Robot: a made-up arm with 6 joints.
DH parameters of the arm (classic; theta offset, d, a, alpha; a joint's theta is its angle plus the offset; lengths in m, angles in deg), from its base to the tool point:
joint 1: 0 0.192 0 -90
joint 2: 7.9 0 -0.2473 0
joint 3: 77.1 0 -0.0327 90
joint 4: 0 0.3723 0 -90
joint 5: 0 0 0.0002 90
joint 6: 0 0.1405 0 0
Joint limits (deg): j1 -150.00..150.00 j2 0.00..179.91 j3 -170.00..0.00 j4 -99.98..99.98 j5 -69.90..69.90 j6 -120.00..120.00
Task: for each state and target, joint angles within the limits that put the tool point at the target. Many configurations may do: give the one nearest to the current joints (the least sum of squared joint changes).
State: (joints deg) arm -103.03 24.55 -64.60 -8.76 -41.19 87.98
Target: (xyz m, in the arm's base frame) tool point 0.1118 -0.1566 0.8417
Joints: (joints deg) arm -63.48 62.37 -101.53 -21.64 -35.60 87.98
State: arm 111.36 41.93 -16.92 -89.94 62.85 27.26
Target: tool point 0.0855 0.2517 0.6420
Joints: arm 95.63 46.17 -67.51 -99.98 52.42 27.26
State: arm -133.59 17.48 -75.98 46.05 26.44 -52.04
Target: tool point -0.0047 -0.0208 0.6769
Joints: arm -138.11 2.43 -54.72 41.48 7.54 -52.04
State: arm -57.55 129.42 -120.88 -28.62 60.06 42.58
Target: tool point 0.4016 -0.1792 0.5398
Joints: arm -19.31 86.63 -107.85 -15.98 69.90 42.58
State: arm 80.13 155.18 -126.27 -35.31 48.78 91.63
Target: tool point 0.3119 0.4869 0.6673
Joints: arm 60.67 126.40 -158.71 -39.41 21.91 91.63
